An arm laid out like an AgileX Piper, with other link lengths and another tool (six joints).
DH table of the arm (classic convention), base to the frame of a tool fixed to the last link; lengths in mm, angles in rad. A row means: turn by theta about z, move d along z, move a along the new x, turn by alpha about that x. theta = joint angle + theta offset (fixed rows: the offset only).
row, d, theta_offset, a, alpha
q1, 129.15, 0, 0, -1.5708
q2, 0, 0.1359, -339.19, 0
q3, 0, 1.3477, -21.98, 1.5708
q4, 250.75, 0, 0, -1.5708
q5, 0, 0, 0, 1.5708
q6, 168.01, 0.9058, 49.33, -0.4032
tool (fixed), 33.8, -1.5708, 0, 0
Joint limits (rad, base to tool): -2.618..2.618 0..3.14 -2.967..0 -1.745..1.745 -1.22..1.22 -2.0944..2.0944
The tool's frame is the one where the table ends.
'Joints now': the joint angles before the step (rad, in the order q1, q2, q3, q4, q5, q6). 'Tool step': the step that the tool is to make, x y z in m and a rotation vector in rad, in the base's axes. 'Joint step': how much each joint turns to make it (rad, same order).
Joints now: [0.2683, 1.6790, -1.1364, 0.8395, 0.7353, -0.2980]
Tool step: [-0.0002, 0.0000, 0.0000, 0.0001, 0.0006, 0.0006]
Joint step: [-0.0001, -0.0001, 0.0001, 0.0000, 0.0009, -0.0001]
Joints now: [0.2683, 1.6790, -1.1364, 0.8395, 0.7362, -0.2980]
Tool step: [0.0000, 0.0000, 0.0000, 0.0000, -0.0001, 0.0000]
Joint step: [0.0000, 0.0000, 0.0001, 0.0001, -0.0001, -0.0001]
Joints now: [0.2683, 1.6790, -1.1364, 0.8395, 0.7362, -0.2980]
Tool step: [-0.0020, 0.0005, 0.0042, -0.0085, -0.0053, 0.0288]
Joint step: [0.0000, 0.0000, -0.0228, -0.0209, 0.0296, -0.0002]
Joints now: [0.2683, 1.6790, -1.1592, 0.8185, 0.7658, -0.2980]
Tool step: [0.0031, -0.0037, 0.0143, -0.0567, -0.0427, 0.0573]
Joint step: [-0.0002, 0.0002, -0.0910, -0.1065, 0.0662, 0.0339]
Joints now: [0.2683, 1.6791, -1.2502, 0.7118, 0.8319, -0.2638]
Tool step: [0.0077, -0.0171, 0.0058, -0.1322, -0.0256, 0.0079]
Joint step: [-0.0001, 0.0011, -0.0995, -0.2054, 0.0713, 0.1149]
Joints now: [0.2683, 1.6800, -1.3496, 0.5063, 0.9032, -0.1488]
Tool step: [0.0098, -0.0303, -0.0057, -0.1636, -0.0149, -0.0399]
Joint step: [-0.0092, 0.0001, -0.0550, -0.2202, 0.0517, 0.1143]
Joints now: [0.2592, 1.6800, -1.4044, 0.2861, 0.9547, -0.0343]
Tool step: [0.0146, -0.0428, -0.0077, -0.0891, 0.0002, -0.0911]
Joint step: [-0.0715, 0.0010, -0.0055, -0.1096, 0.0157, 0.0487]
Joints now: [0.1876, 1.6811, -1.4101, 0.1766, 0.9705, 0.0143]
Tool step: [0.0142, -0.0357, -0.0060, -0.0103, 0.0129, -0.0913]
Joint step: [-0.0896, 0.0149, -0.0021, -0.0103, 0.0009, 0.0042]
